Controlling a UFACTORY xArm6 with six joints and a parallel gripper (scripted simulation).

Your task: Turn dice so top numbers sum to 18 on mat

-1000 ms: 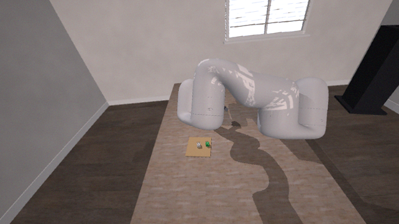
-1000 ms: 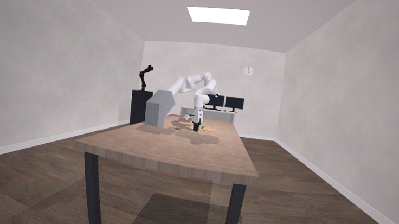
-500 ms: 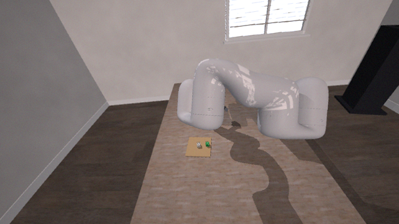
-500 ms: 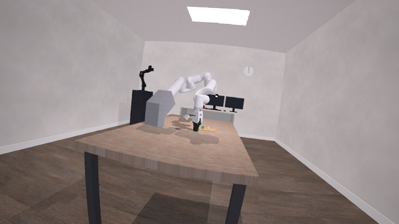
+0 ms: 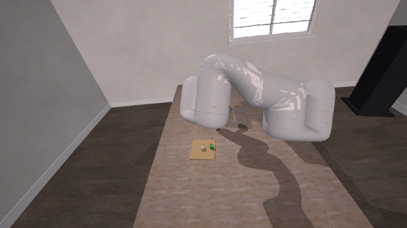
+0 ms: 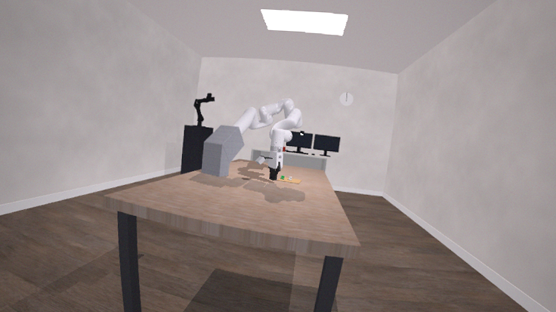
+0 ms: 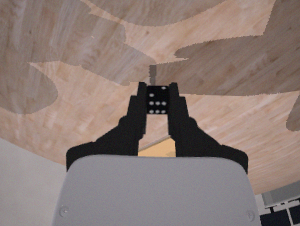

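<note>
The white die lies 60 mm ahead of my hand, 160 mm to the left of it and 20 mm below it. The rest, counted from my hand: black die 10 mm below; then mat 60 mm ahead, 160 mm to the left, 40 mm below; then green die 10 mm ahead, 150 mm to the left, 20 mm below.
</note>
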